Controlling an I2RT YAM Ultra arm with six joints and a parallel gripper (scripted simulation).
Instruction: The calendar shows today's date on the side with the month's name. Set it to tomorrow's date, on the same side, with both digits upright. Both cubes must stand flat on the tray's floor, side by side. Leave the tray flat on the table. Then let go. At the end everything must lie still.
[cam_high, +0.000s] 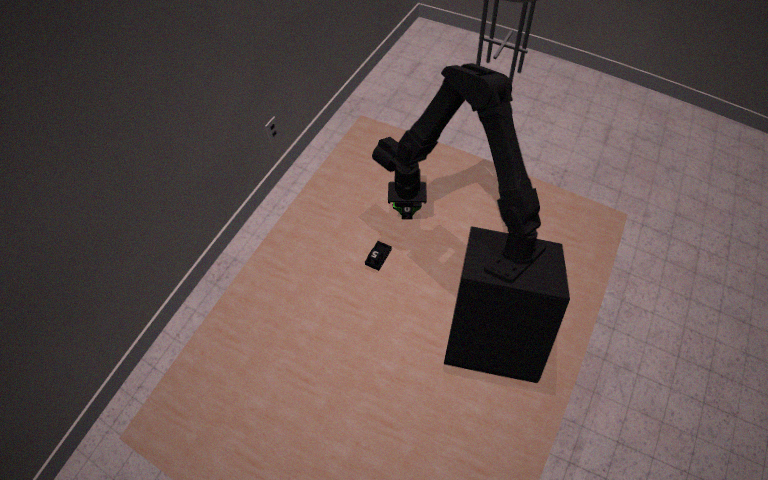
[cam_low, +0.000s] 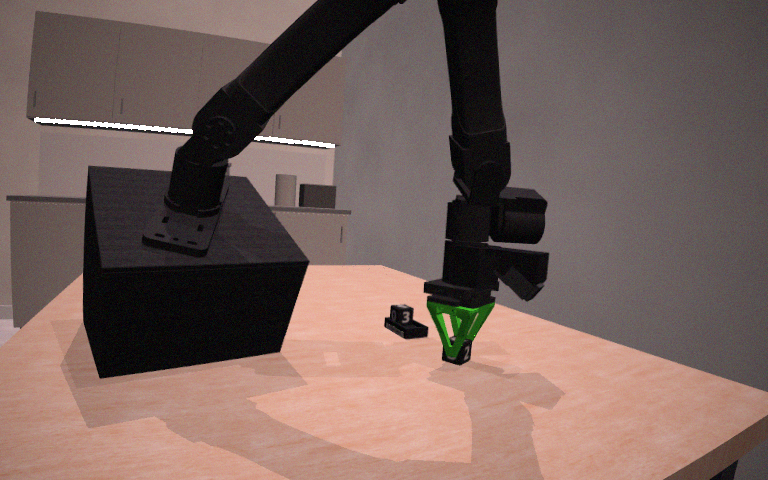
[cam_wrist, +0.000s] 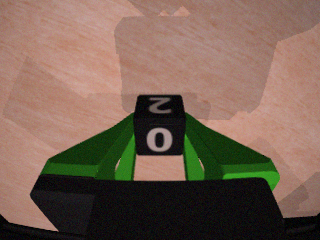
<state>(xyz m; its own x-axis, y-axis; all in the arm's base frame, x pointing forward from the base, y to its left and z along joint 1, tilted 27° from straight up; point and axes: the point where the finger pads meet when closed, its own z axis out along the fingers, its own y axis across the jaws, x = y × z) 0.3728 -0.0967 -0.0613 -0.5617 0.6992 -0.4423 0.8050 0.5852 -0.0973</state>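
My gripper is now right at the black cube. Round my hand: black tray (16 cm to the left, 2 cm behind, 1 cm below).
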